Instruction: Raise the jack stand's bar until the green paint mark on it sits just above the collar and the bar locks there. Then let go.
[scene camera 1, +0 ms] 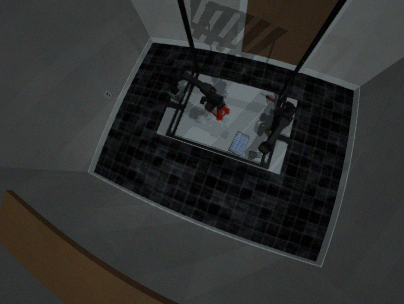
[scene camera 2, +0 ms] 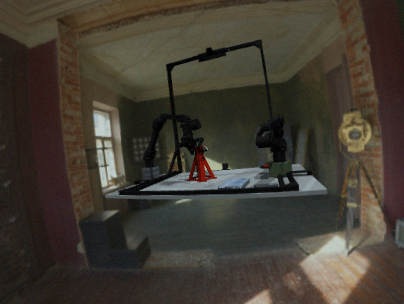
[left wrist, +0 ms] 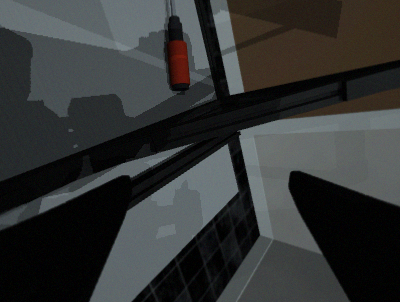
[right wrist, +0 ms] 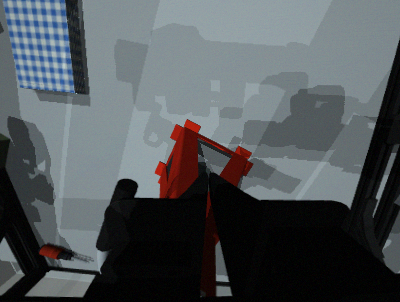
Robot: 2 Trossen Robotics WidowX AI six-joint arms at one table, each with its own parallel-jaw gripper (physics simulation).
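Frame: origin at the left arm's base, x ahead, y left, z up, level; millimetres.
Seen in the pictures: left gripper, fingertip midpoint: [left wrist: 210, 180]; right gripper, fingertip midpoint: [scene camera 2: 192, 155] [right wrist: 207, 177]; left arm's base at its link origin: [scene camera 1: 274, 129] [scene camera 2: 279, 161]; right arm's base at its link origin: [scene camera 1: 174, 91] [scene camera 2: 149, 167].
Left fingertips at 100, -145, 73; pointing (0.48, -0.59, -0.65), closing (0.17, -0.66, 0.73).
Pixels of each thing's top centre, then the offset from my left fingertips to it, as dx, dy, dz. Level surfaces: height alone.
- grey table at its surface level: dz -159
- red-handled screwdriver at its top centre: [left wrist: 182, 30] [right wrist: 60, 259] [scene camera 1: 268, 96] +188, -62, -133
- blue checked pad at its top centre: [right wrist: 37, 35] [scene camera 2: 234, 182] [scene camera 1: 239, 143] -6, +452, -134
The red jack stand [scene camera 1: 220, 113] [scene camera 2: 200, 167] [right wrist: 182, 156] stands upright on the grey table [scene camera 1: 199, 134] [scene camera 2: 313, 187], left of middle. My right gripper [scene camera 1: 212, 104] [scene camera 2: 196, 145] [right wrist: 207, 177] is shut with its fingers pressed together, right at the top of the stand. In the right wrist view the fingers hide the bar, the collar and the green mark. My left gripper [left wrist: 210, 181] [scene camera 1: 280, 106] [scene camera 2: 265, 137] is open and empty. It hangs far to the right, over the table's edge.
A red-handled screwdriver [left wrist: 178, 62] [right wrist: 52, 251] [scene camera 1: 270, 97] lies near the back right. A blue checked pad [scene camera 1: 239, 143] [scene camera 2: 234, 183] [right wrist: 40, 45] lies near the front edge. A black frame [scene camera 2: 169, 98] rises over the table. A small black cup [scene camera 2: 224, 166] stands at the back.
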